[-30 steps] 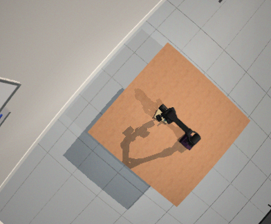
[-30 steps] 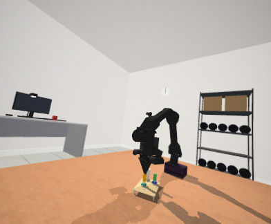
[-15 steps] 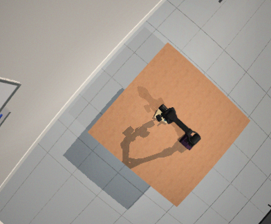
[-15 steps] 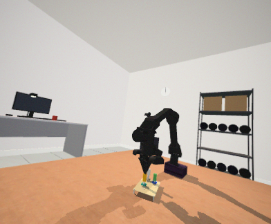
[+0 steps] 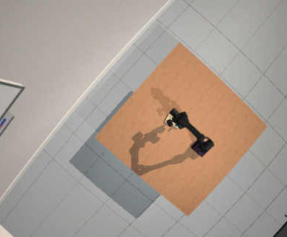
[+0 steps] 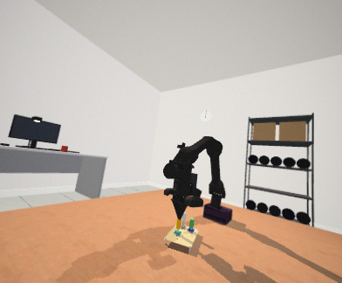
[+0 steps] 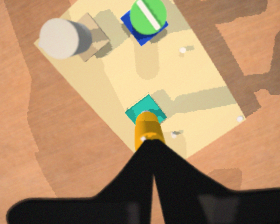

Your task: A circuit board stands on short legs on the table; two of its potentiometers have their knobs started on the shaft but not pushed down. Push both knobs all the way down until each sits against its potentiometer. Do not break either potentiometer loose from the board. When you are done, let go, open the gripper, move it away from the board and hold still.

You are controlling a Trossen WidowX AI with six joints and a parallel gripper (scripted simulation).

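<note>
Right now my gripper tip is 70 mm past the green knob, 20 mm above it and 10 mm to the right of it.
</note>
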